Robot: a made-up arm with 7 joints. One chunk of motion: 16 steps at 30 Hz.
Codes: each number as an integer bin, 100 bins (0 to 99) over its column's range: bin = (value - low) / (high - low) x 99, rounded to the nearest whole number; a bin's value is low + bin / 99 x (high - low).
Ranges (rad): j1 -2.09..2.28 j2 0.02..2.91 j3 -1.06..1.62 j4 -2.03..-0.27 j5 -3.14..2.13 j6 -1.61..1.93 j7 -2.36..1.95
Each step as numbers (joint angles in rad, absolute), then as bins.
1 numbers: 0.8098 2.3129 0.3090 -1.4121 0.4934 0.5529 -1.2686
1 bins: 66 79 51 35 68 60 25
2 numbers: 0.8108 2.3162 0.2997 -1.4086 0.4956 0.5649 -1.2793
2 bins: 66 79 50 35 68 61 25
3 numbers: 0.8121 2.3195 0.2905 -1.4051 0.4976 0.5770 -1.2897
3 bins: 66 79 50 35 68 61 25
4 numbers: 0.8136 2.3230 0.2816 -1.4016 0.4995 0.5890 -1.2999
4 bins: 66 79 50 35 68 61 24
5 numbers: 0.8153 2.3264 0.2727 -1.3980 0.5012 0.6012 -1.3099
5 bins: 66 79 49 36 68 62 24
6 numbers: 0.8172 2.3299 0.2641 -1.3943 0.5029 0.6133 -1.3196
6 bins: 66 79 49 36 68 62 24
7 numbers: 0.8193 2.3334 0.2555 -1.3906 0.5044 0.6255 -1.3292
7 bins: 66 79 49 36 68 63 24
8 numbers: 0.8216 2.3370 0.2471 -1.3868 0.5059 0.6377 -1.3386
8 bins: 66 79 48 36 68 63 23
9 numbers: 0.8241 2.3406 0.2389 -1.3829 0.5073 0.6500 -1.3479
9 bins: 66 79 48 36 69 63 23
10 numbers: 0.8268 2.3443 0.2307 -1.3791 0.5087 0.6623 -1.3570
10 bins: 66 80 48 37 69 64 23
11 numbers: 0.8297 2.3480 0.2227 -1.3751 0.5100 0.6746 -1.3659
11 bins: 66 80 47 37 69 64 23
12 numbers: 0.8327 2.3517 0.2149 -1.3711 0.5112 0.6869 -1.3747
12 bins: 66 80 47 37 69 64 23
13 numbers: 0.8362 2.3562 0.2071 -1.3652 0.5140 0.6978 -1.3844
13 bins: 66 80 47 37 69 65 22
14 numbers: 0.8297 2.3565 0.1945 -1.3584 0.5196 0.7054 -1.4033
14 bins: 66 80 46 38 69 65 22
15 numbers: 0.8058 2.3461 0.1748 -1.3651 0.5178 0.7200 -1.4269
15 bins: 66 80 46 37 69 65 21
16 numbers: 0.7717 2.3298 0.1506 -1.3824 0.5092 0.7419 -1.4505
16 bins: 65 79 45 36 69 66 21
